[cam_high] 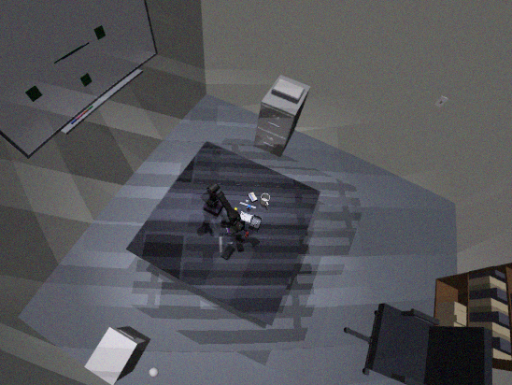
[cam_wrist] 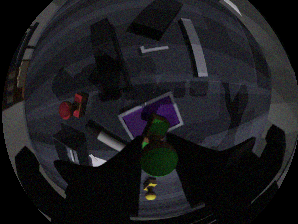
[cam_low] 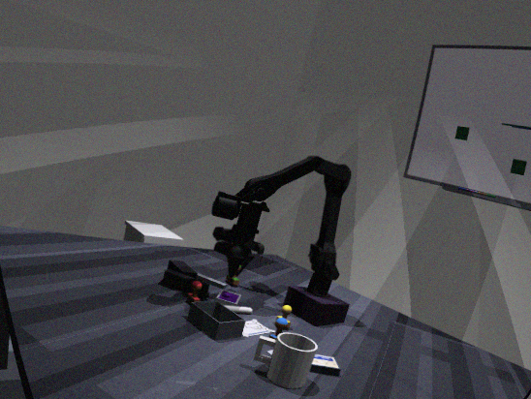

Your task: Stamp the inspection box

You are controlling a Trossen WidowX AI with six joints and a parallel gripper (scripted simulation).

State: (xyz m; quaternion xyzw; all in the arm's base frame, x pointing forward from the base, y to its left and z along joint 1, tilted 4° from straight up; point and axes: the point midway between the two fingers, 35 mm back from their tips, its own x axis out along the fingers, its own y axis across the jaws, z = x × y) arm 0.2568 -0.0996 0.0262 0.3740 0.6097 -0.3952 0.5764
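Now: gripper tip 70 mm above the purple ink pad. Also, from my gripper tip: dark box: 100 mm ahead, 80 mm to the right, 60 mm below; green-knobbed stamp: right at my gripper tip; red-knobbed stamp: 130 mm ahead, 60 mm below, 20 mm to the left.
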